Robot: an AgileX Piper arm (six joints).
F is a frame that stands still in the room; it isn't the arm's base.
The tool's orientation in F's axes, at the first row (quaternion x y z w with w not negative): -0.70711 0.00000 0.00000 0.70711
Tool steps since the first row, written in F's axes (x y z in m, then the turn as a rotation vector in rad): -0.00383 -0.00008 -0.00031 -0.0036 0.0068 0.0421; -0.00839 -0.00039 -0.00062 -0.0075 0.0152 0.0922; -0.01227 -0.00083 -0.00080 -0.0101 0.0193 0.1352; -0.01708 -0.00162 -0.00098 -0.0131 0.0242 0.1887; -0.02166 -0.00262 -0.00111 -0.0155 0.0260 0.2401; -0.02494 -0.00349 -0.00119 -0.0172 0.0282 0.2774; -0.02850 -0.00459 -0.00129 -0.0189 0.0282 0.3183; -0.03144 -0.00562 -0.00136 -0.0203 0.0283 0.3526; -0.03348 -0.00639 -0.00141 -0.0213 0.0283 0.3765; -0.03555 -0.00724 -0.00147 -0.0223 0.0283 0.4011; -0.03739 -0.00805 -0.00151 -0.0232 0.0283 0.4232; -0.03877 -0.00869 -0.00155 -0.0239 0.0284 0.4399; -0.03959 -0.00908 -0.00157 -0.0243 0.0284 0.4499
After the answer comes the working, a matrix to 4 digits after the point.
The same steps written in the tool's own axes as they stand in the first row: -0.00383 0.00031 -0.00008 -0.0036 -0.0421 0.0068; -0.00839 0.00062 -0.00039 -0.0075 -0.0922 0.0152; -0.01227 0.00080 -0.00083 -0.0101 -0.1352 0.0193; -0.01708 0.00098 -0.00162 -0.0131 -0.1887 0.0242; -0.02166 0.00111 -0.00262 -0.0155 -0.2401 0.0260; -0.02494 0.00119 -0.00349 -0.0172 -0.2774 0.0282; -0.02850 0.00129 -0.00459 -0.0189 -0.3183 0.0282; -0.03144 0.00136 -0.00562 -0.0203 -0.3526 0.0283; -0.03348 0.00141 -0.00639 -0.0213 -0.3765 0.0283; -0.03555 0.00147 -0.00724 -0.0223 -0.4011 0.0283; -0.03739 0.00151 -0.00805 -0.0232 -0.4232 0.0283; -0.03877 0.00155 -0.00869 -0.0239 -0.4399 0.0284; -0.03959 0.00157 -0.00908 -0.0243 -0.4499 0.0284
The tool's axes in the first row as the columns of a matrix, in F's axes (rounded; the answer above uses it unrounded):
1.0000 0.0000 0.0000
0.0000 0.0000 1.0000
0.0000 -1.0000 0.0000

